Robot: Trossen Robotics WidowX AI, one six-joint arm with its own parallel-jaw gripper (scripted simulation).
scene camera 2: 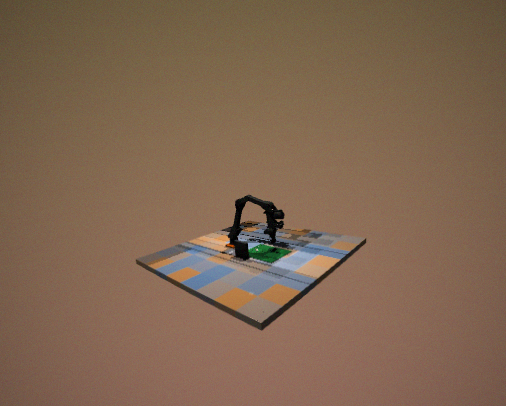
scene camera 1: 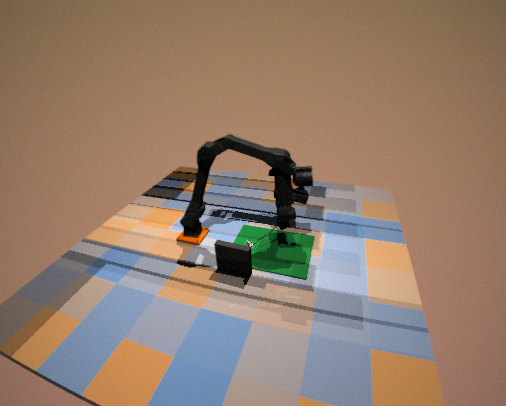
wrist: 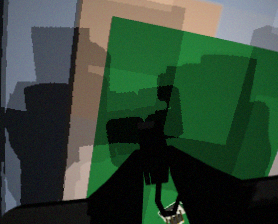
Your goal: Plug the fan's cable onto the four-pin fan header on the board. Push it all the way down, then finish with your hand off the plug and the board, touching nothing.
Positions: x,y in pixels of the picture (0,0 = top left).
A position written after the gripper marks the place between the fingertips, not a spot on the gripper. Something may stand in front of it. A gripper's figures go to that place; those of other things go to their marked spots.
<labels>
The gripper (scene camera 1: 284,222) is 1.02 m from the lens. A green board (scene camera 1: 281,252) is 1.02 m from the lens. A black fan (scene camera 1: 233,258): 0.89 m from the lens. The marked spots on the black fan and the green board are 0.21 m apart.
</labels>
